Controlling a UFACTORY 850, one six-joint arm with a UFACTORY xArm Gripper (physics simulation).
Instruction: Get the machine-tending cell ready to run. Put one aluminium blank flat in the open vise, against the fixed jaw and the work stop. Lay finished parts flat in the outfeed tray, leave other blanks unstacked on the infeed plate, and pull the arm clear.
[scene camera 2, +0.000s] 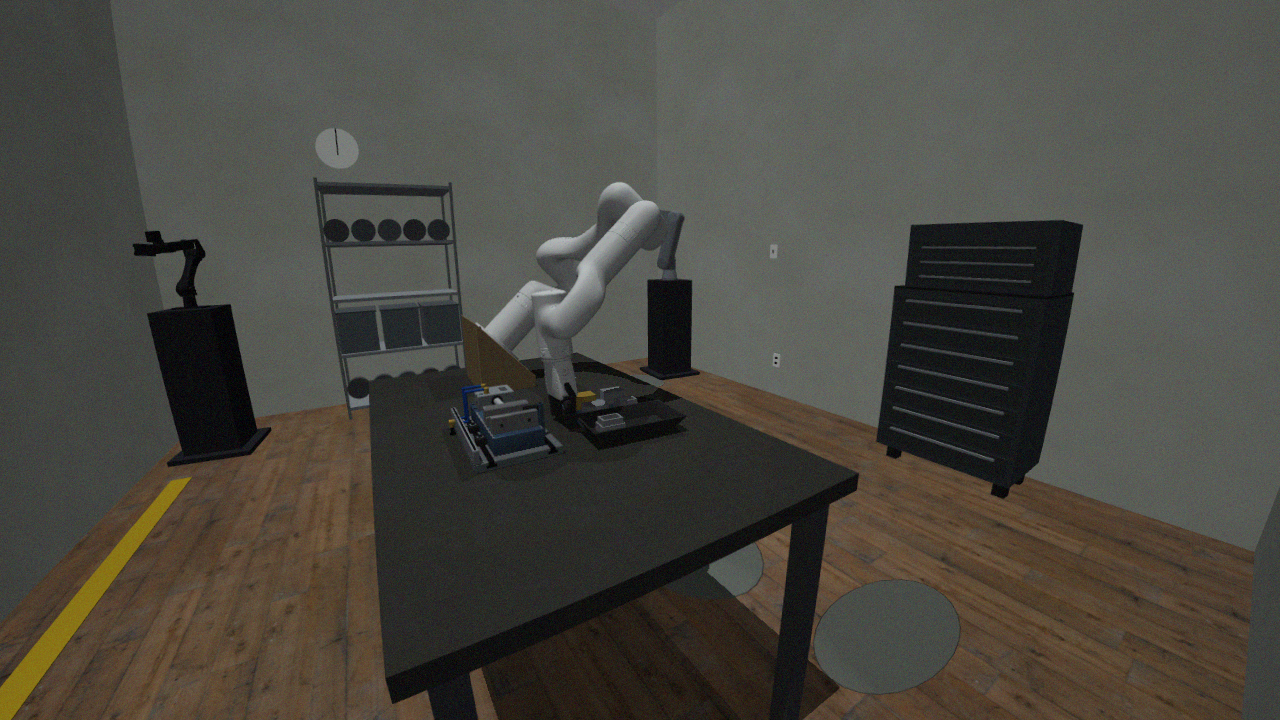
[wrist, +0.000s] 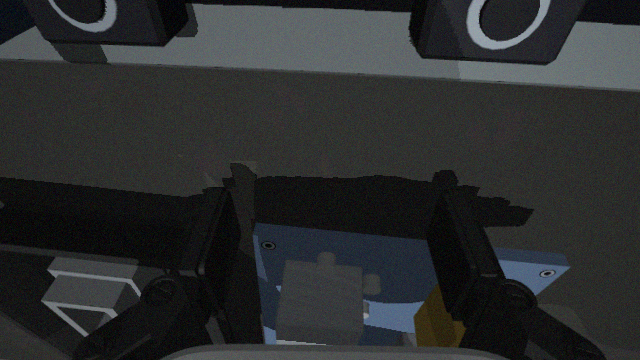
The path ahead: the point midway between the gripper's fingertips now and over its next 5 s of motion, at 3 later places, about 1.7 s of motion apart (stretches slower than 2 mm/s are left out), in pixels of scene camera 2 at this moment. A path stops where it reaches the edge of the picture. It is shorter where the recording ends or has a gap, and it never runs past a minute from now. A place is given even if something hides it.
My gripper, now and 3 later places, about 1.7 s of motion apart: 564, 419; 544, 369; 517, 394; 561, 386
